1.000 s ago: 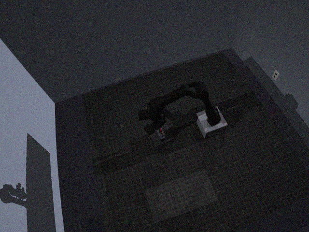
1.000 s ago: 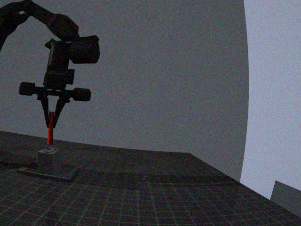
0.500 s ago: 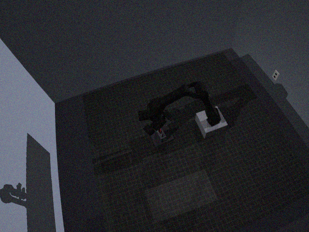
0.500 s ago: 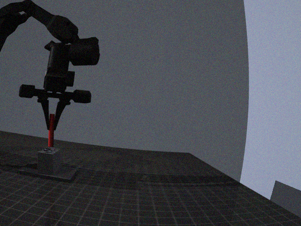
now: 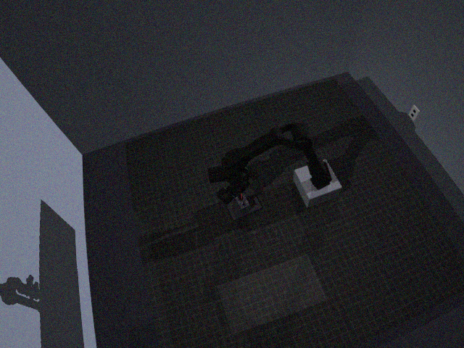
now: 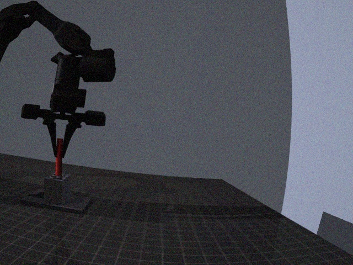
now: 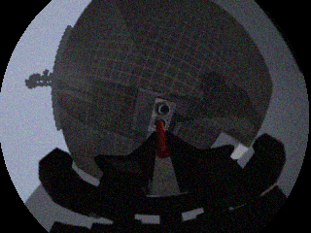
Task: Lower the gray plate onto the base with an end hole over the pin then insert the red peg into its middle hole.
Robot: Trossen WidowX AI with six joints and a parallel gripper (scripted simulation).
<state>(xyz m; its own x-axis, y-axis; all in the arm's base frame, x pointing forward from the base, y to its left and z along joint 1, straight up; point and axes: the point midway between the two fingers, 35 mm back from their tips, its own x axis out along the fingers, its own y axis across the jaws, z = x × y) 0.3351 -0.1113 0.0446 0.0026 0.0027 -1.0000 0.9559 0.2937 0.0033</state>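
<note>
The red peg lies right at my gripper tip. From my gripper tip the other things lie so: gray plate: 50 mm below.
</note>
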